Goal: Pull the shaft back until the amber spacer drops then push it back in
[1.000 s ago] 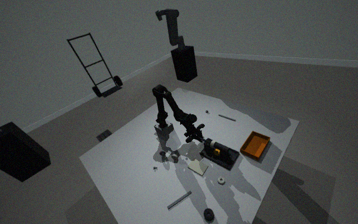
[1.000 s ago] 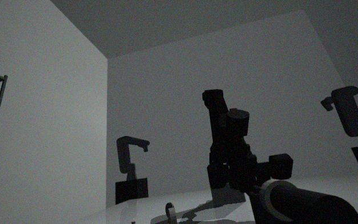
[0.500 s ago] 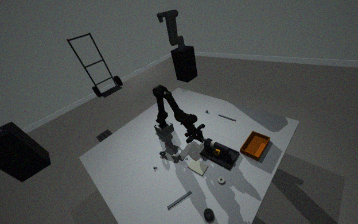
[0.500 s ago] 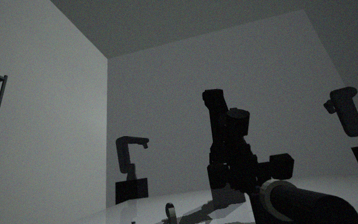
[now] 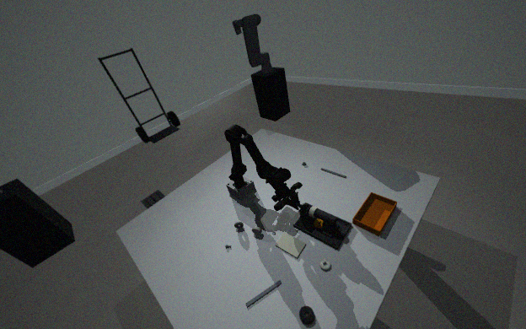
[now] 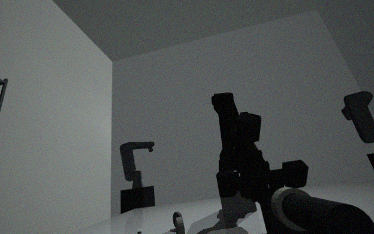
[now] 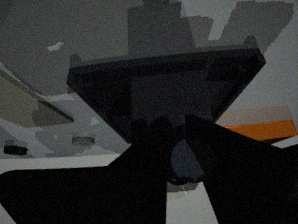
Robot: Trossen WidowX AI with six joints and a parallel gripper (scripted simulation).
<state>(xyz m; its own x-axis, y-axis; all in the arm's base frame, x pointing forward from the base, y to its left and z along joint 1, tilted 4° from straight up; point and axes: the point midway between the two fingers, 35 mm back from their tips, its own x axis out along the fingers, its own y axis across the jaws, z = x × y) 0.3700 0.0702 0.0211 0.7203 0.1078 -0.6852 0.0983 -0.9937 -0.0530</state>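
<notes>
Now: the thin shaft 6 cm ahead of my gripper tip, 3 cm above it and 1 cm to the left of it. Also, from my gripper tip: pale spacer 9 cm ahead, 2 cm above, 1 cm to the left; amber spacer 11 cm ahead, 4 cm below, 1 cm to the left; pale flat plate 16 cm to the right, 7 cm ahead, 5 cm below.
</notes>
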